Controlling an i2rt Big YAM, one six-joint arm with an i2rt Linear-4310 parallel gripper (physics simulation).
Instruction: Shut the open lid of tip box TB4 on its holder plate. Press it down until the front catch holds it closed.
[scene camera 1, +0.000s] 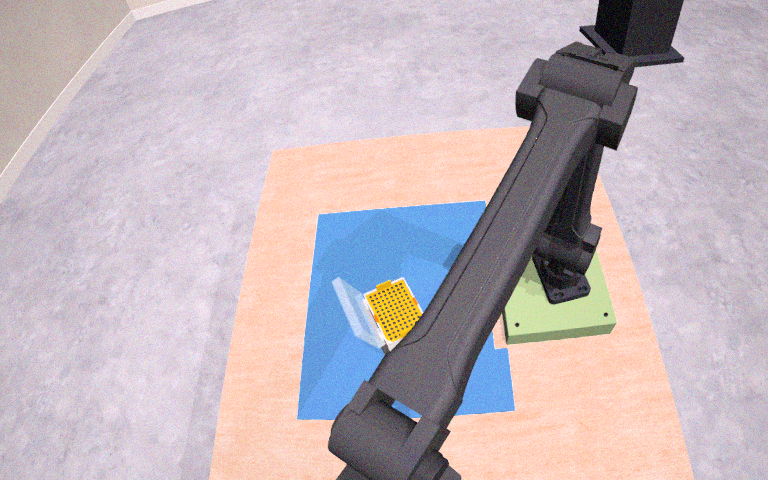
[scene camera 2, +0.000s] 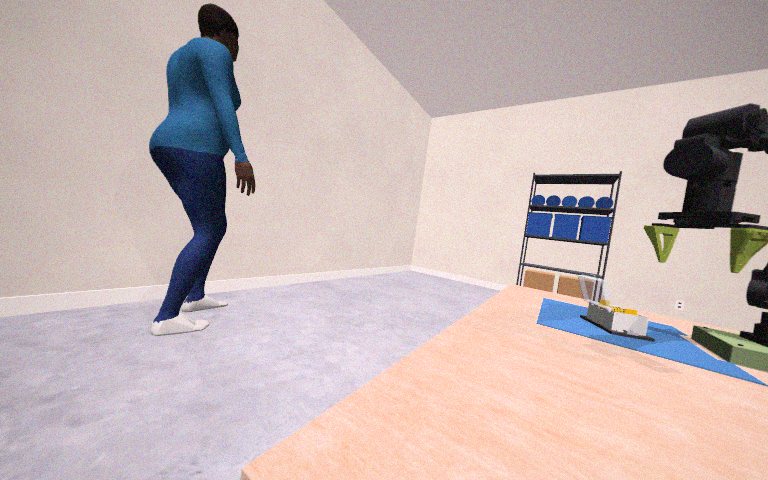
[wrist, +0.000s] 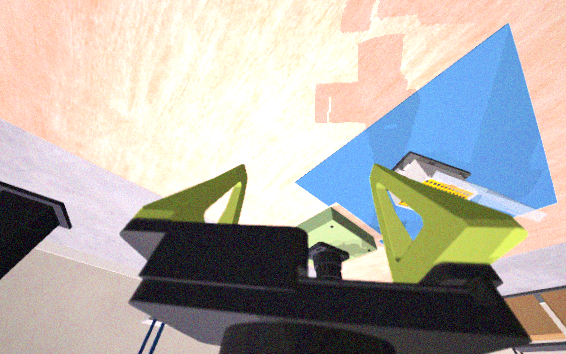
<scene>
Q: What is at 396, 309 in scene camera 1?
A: A yellow perforated tip rack.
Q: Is my gripper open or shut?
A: Open.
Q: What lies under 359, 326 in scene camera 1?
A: A clear lid.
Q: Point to my gripper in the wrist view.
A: At 306, 170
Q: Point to my gripper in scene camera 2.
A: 694, 267
</scene>
